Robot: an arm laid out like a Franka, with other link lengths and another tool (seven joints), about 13 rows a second.
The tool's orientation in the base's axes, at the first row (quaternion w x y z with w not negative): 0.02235 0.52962 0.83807 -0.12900
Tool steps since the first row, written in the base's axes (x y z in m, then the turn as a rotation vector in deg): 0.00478 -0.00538 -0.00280 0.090 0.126 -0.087; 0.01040 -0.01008 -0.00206 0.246 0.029 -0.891; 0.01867 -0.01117 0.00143 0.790 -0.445 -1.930; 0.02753 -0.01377 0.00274 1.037 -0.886 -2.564; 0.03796 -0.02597 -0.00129 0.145 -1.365 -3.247; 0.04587 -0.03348 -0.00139 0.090 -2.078 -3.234; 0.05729 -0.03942 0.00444 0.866 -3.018 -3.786; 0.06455 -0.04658 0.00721 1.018 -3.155 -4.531
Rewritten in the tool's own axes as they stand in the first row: -0.00635 0.00263 0.00352 0.087 0.148 0.045; -0.01309 0.00560 0.00338 0.073 0.403 0.829; -0.01828 0.01187 -0.00055 -0.402 0.897 1.892; -0.02468 0.01848 -0.00207 -0.789 1.061 2.586; -0.03931 0.02363 0.00371 -0.702 0.201 3.449; -0.04938 0.02767 0.00482 -1.309 -0.140 3.613; -0.06063 0.03434 -0.00051 -2.382 0.278 4.294; -0.07061 0.03739 -0.00219 -2.440 0.502 5.032
